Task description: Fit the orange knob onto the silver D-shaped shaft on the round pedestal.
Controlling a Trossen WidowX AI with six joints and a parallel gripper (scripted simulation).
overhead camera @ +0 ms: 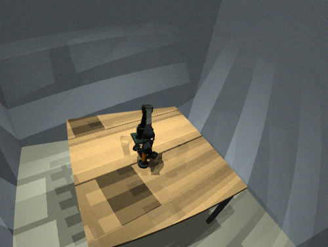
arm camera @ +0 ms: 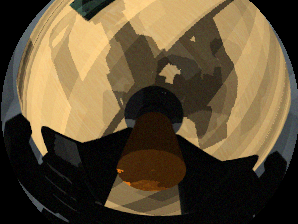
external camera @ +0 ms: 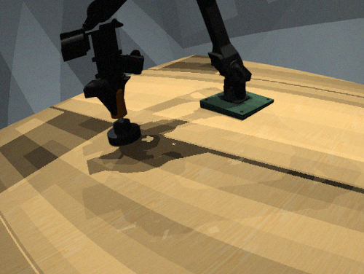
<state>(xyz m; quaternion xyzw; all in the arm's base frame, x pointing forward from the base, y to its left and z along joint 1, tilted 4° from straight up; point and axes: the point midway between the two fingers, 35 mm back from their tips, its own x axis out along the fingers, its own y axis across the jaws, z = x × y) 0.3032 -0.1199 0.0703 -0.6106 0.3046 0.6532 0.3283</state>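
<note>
Right now my gripper tip is 30 mm below the orange knob. From my gripper tip the other things lie so: round pedestal 40 mm below.
</note>
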